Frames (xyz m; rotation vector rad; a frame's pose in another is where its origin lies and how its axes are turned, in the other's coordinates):
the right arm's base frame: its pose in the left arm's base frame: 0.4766 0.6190 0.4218 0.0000 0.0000 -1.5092
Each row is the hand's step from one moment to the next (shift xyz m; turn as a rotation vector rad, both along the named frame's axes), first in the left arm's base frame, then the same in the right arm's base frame.
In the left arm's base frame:
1: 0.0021 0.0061 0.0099 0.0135 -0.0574 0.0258
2: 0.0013 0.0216 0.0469 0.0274 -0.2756 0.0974
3: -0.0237 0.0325 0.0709 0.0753 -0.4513 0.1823
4: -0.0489 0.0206 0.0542 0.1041 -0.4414 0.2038
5: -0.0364 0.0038 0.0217 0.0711 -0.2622 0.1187
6: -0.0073 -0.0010 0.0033 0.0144 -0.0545 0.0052
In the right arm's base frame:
1: -0.0060 0.0025 0.0099 0.0581 0.0099 0.0258
2: -0.0215 0.0026 0.0469 0.2768 0.0104 0.0974
3: -0.0339 -0.0217 0.0709 0.4551 0.0474 0.1823
4: -0.0236 -0.0475 0.0542 0.4470 0.0767 0.2038
5: -0.0060 -0.0361 0.0217 0.2661 0.0548 0.1187
6: 0.0005 -0.0073 0.0033 0.0553 0.0110 0.0052

